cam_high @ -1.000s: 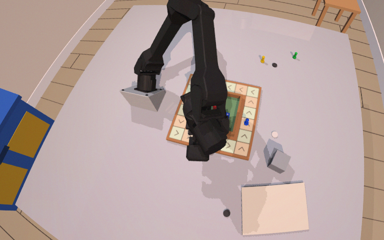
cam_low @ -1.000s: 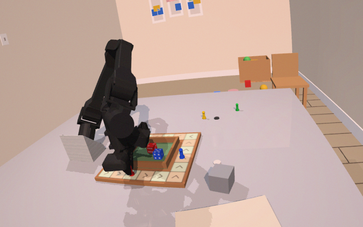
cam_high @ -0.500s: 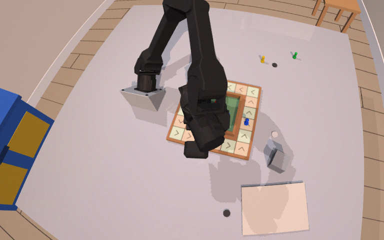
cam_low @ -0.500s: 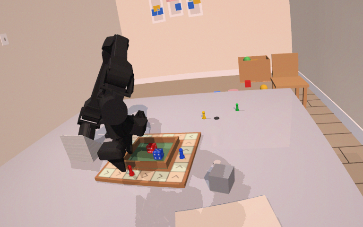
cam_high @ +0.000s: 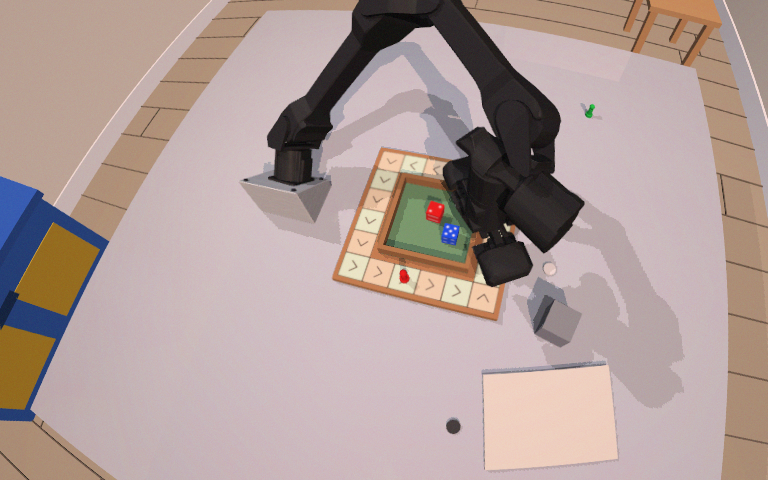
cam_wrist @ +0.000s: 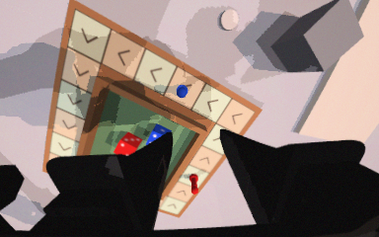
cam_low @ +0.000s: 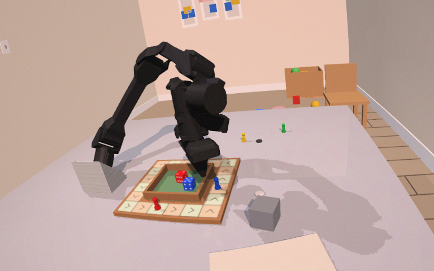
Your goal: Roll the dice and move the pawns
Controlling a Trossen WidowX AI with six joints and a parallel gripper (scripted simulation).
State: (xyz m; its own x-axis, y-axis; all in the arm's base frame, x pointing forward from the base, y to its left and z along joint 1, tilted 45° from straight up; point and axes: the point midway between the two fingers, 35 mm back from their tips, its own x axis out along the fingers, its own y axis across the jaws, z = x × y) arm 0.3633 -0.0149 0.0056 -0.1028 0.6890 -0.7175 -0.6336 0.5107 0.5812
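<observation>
My gripper tip is now 2 cm short of the blue pawn, 3 cm to the right of it and 5 cm above it. Also, from my gripper tip: red pawn 10 cm behind, 8 cm to the right, 5 cm below; pale sheet 21 cm ahead, 20 cm to the right, 8 cm below; white disc 13 cm ahead, 3 cm to the left, 8 cm below.
</observation>
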